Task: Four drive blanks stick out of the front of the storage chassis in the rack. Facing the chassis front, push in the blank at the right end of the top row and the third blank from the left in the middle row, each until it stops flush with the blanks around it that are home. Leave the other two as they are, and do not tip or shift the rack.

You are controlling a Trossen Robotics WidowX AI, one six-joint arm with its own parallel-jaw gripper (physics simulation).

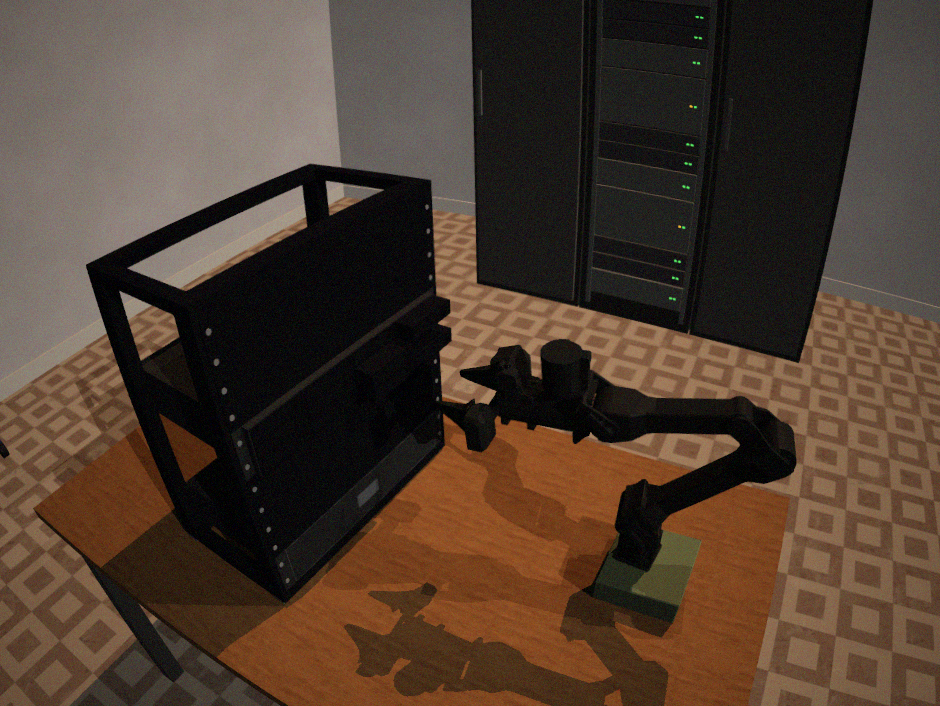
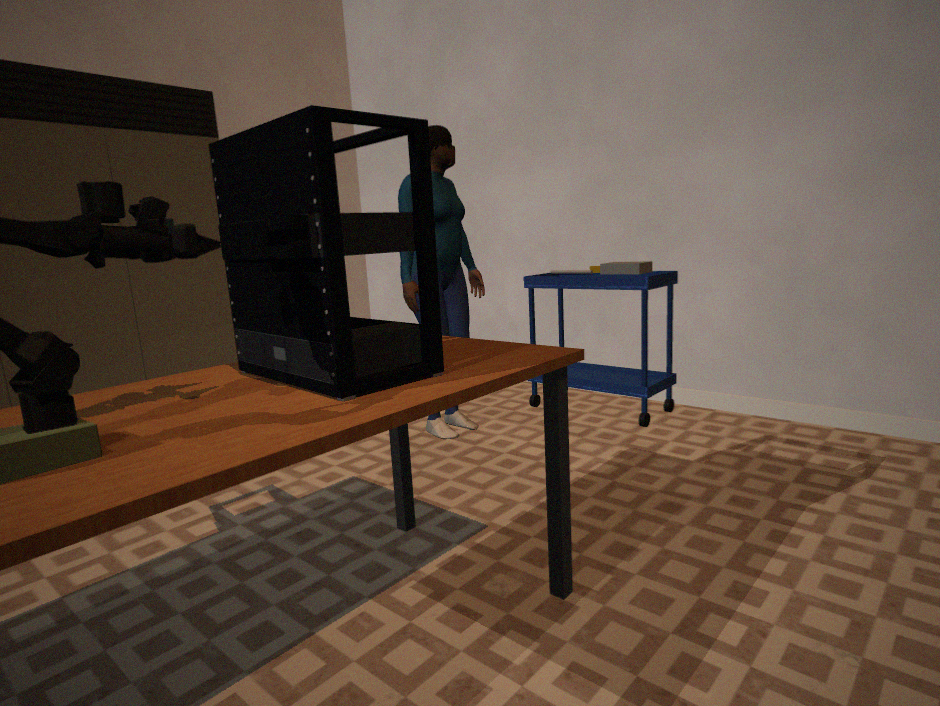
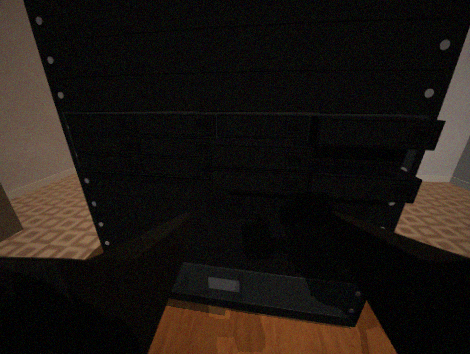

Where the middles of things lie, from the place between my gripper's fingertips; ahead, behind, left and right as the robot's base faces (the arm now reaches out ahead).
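Black rack (image 1: 312, 367): position relative to my hand is 27 cm ahead of it, 4 cm below it and 6 cm to the left of it.
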